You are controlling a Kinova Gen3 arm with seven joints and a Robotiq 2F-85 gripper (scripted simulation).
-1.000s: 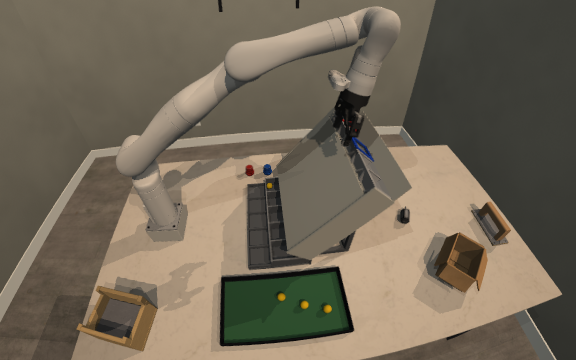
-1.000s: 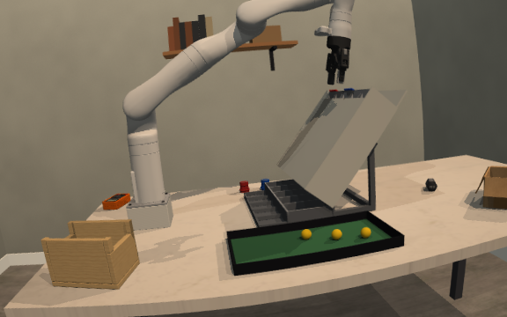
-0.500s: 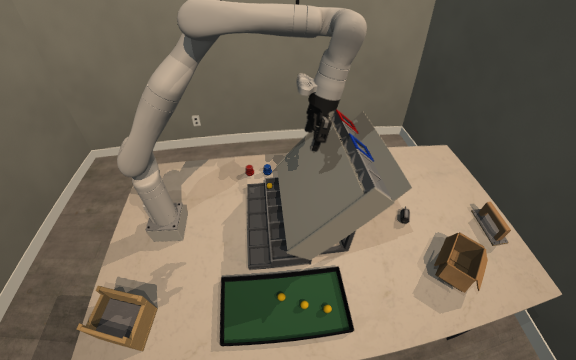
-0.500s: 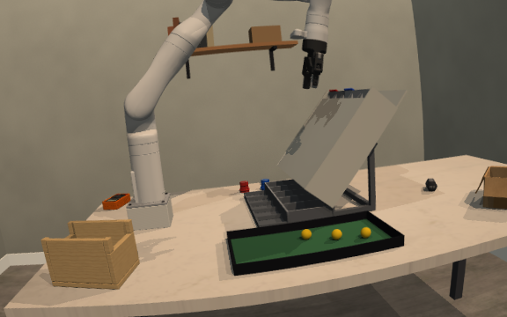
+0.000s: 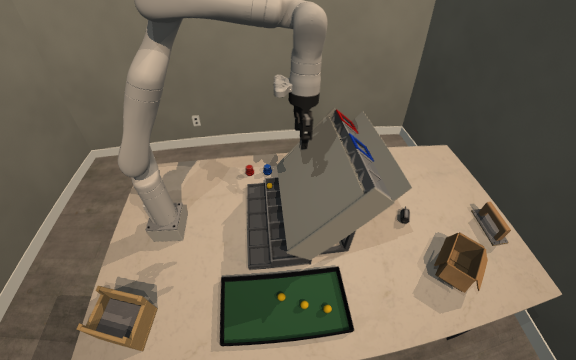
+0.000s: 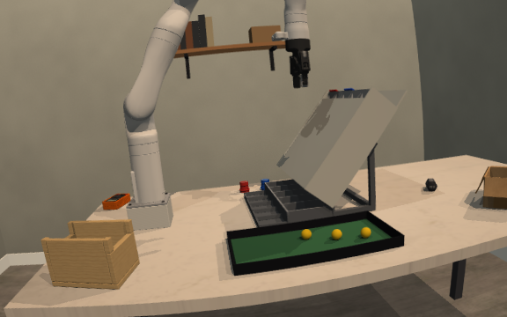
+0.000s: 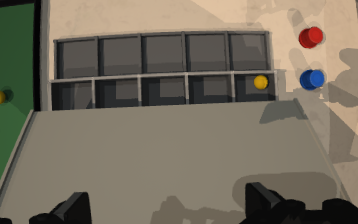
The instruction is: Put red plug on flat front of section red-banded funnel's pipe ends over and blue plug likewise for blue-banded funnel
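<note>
The green marble tray is 100 mm behind my hand, 330 mm to the right of it and 360 mm below it. Round my hand: black object: 420 mm ahead, 60 mm to the right, 350 mm below; cardboard box: 520 mm ahead, 320 mm to the right, 320 mm below; grey slanted cover: 40 mm ahead, 160 mm below.
</note>
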